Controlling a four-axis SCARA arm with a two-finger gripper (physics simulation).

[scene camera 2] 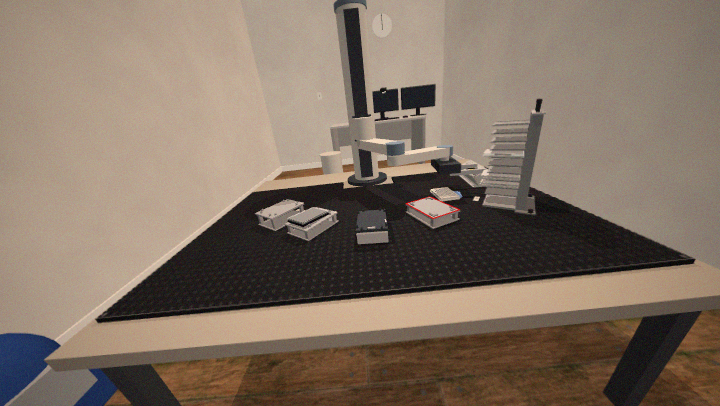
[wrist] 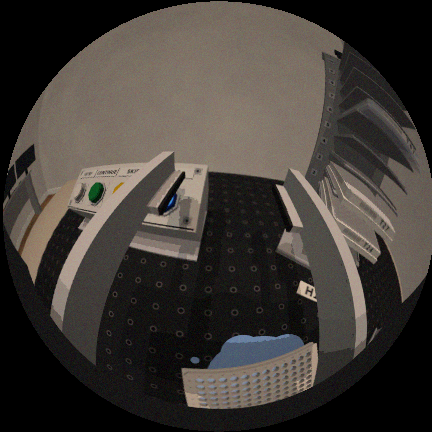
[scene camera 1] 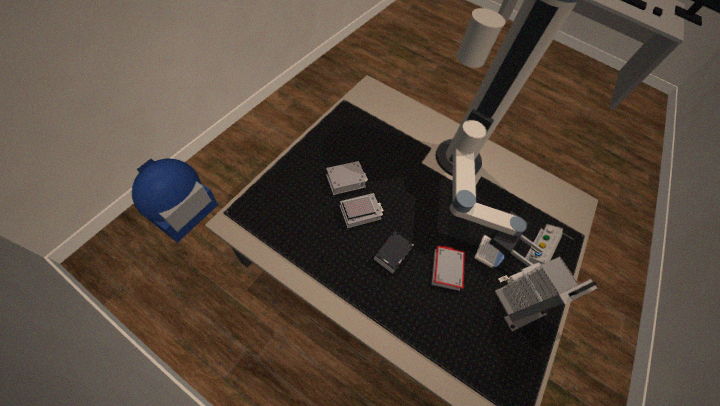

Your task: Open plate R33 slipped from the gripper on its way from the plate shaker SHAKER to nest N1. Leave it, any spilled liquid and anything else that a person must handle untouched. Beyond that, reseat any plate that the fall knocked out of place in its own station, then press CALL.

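Observation:
My gripper is shut to its narrow stance, a gap between its fingers and nothing held. Its left finger in the wrist view is over the blue button at the end of the button panel, partly hiding it; contact cannot be told. The open well plate lies on the mat beside blue liquid. A pinkish-topped plate rests on a light nest; its exact seating is unclear.
The shelf tower stands close to the panel, with plates on shelves. A red-edged station, a dark station and a pale station stand on the mat. A small label card lies near the tower.

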